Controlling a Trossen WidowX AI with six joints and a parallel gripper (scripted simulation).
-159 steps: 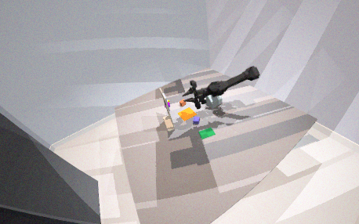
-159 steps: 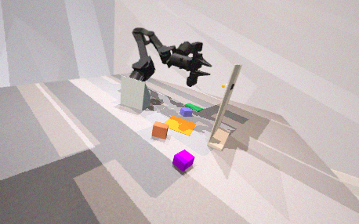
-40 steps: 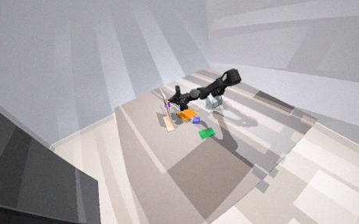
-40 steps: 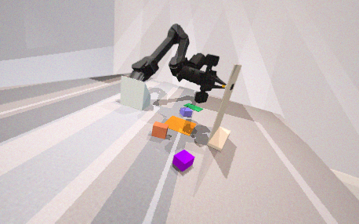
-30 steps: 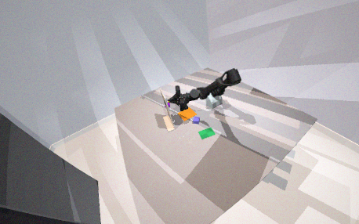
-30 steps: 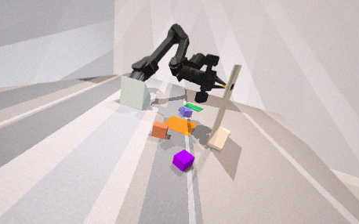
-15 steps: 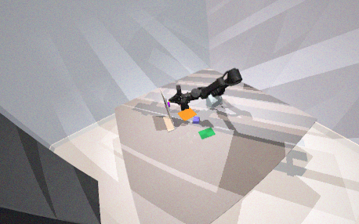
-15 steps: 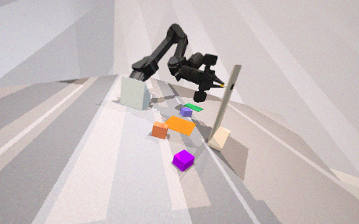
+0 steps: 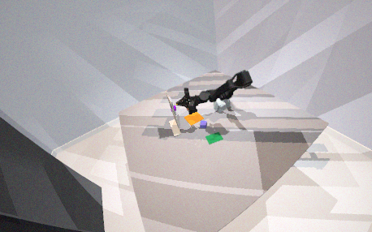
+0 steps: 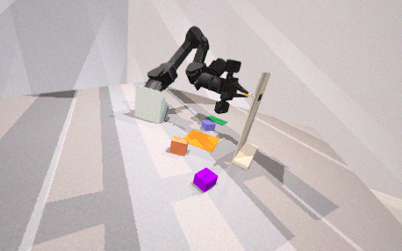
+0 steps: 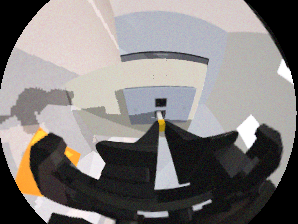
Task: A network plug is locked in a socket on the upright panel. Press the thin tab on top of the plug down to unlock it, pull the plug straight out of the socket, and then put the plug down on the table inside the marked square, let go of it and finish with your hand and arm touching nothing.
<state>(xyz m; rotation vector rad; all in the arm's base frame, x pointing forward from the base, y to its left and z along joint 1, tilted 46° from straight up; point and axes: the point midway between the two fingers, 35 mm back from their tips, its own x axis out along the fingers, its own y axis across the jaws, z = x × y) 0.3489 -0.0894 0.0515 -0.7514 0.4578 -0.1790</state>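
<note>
Now: the flat orange square 110 mm behind my gripper tip, 10 mm to the right of it and 210 mm below it. Also, from my gripper tip: upright beige panel: 40 mm ahead, 80 mm below; then network plug: 10 mm ahead; then violet cube: 120 mm behind, 120 mm to the left, 190 mm below.
</note>
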